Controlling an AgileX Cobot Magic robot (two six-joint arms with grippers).
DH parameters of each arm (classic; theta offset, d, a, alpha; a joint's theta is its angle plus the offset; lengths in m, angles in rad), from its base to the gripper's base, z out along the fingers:
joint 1: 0 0.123 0 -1.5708
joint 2: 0.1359 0 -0.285 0
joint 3: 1.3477 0 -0.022 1.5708
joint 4: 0 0.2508 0 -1.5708
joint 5: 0 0 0.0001 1.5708
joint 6: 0 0.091 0 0
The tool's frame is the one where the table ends.
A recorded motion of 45 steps. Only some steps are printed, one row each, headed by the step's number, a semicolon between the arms.
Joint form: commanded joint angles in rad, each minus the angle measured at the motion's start. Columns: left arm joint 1, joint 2, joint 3, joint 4, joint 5, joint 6; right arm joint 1, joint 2, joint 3, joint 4, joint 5, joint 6.
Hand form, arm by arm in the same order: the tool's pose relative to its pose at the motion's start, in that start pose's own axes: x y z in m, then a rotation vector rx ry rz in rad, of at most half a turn. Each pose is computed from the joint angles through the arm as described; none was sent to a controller.
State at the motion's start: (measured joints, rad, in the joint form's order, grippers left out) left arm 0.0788 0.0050 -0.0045 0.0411 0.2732 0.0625; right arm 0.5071 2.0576 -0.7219 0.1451 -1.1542 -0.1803
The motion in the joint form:
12: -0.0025 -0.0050 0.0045 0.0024 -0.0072 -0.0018; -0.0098 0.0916 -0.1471 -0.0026 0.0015 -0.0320
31: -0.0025 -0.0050 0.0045 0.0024 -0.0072 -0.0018; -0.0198 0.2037 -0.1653 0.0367 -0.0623 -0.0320
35: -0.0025 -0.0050 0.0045 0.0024 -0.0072 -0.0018; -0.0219 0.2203 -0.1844 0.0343 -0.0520 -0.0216
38: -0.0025 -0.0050 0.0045 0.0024 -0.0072 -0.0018; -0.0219 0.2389 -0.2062 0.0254 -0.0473 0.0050
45: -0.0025 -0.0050 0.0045 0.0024 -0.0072 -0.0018; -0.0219 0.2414 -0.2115 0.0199 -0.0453 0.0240
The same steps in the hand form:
12: 0.0006 -0.0002 0.0000 0.0013 -0.0079 0.0010; 0.0020 0.0011 0.0339 0.0146 -0.0521 -0.0251
31: 0.0006 -0.0002 0.0000 0.0013 -0.0079 0.0010; 0.0370 -0.0016 0.0386 0.0599 -0.0139 -0.0223
35: 0.0006 -0.0002 0.0000 0.0013 -0.0079 0.0010; 0.0406 -0.0013 0.0428 0.0580 -0.0067 -0.0119
38: 0.0006 -0.0002 0.0000 0.0013 -0.0079 0.0010; 0.0438 0.0004 0.0474 0.0493 -0.0074 0.0120
45: 0.0006 -0.0002 0.0000 0.0013 -0.0079 0.0010; 0.0438 0.0010 0.0485 0.0442 -0.0095 0.0293

